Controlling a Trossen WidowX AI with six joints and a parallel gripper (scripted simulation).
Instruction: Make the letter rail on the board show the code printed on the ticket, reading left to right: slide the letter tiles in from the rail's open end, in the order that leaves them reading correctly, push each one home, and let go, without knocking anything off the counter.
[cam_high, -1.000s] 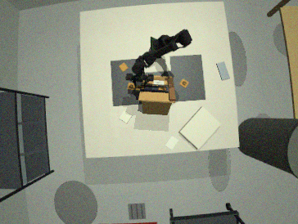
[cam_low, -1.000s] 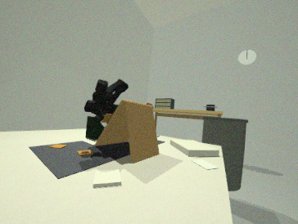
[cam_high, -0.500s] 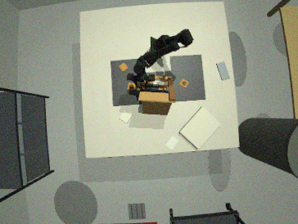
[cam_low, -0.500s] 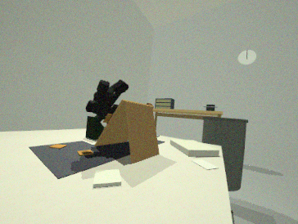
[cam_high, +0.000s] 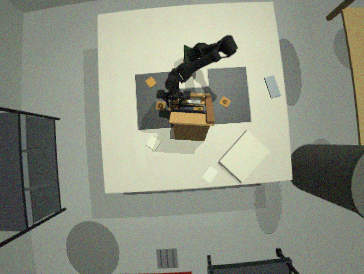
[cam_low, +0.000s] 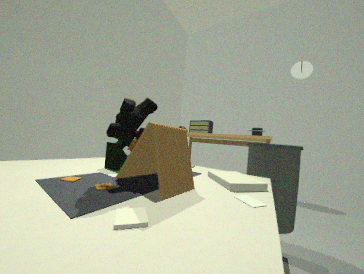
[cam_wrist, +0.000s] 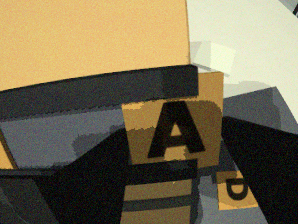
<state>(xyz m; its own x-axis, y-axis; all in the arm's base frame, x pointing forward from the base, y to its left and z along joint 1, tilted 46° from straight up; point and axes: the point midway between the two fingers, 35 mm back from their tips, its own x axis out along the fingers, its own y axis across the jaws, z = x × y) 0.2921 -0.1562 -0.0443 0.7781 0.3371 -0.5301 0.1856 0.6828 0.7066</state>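
My gripper tip is 130 mm to the right of the white ticket, 80 mm above it and 40 mm past it. From my gripper tip the other things lie so: dark mat 170 mm below, 130 mm to the left, 120 mm behind; then white card 190 mm ahead, 170 mm to the right, 170 mm below; then white box 420 mm to the left, 350 mm ahead, 160 mm below.
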